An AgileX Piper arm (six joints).
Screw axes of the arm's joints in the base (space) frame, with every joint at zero. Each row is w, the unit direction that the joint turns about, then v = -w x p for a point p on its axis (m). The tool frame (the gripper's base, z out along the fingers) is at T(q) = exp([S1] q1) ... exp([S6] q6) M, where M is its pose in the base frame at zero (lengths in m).
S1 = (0, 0, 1, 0, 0, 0)
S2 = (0, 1, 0, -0.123, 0, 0)
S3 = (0, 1, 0, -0.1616, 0, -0.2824)
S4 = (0.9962, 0, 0.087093, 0, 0.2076, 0)
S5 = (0, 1, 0, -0.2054, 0, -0.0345)
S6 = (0.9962, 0, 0.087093, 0, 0.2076, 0)
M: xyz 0.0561 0 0.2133 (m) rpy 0 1.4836 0 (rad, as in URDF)
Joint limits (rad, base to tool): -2.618..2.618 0..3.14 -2.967..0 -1.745..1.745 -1.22..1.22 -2.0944..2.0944
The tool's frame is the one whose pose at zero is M.
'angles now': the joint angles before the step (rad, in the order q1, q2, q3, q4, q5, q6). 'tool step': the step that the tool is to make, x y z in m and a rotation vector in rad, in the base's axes. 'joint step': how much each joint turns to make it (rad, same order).
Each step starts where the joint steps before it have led.
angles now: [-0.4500, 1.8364, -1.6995, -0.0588, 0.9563, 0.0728]
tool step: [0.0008, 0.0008, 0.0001, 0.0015, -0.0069, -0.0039]
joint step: [0.0026, -0.0002, 0.0008, 0.0000, -0.0059, 0.0081]
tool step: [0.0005, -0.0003, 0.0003, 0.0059, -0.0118, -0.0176]
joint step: [0.0001, 0.0002, 0.0000, -0.0013, -0.0072, 0.0216]
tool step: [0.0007, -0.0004, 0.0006, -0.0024, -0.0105, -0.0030]
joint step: [-0.0002, 0.0001, -0.0005, 0.0001, -0.0099, 0.0040]
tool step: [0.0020, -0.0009, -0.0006, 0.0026, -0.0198, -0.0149]
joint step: [0.0000, 0.0037, 0.0003, -0.0001, -0.0198, 0.0194]
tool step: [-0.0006, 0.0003, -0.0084, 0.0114, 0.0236, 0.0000]
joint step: [0.0000, 0.0045, 0.0216, 0.0001, 0.0001, 0.0000]
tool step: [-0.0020, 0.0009, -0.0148, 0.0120, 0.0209, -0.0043]
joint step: [0.0001, -0.0002, 0.0545, -0.0025, -0.0299, 0.0076]
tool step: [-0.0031, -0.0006, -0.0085, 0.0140, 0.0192, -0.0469]
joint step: [-0.0001, 0.0000, 0.0295, -0.0266, -0.0026, 0.0596]
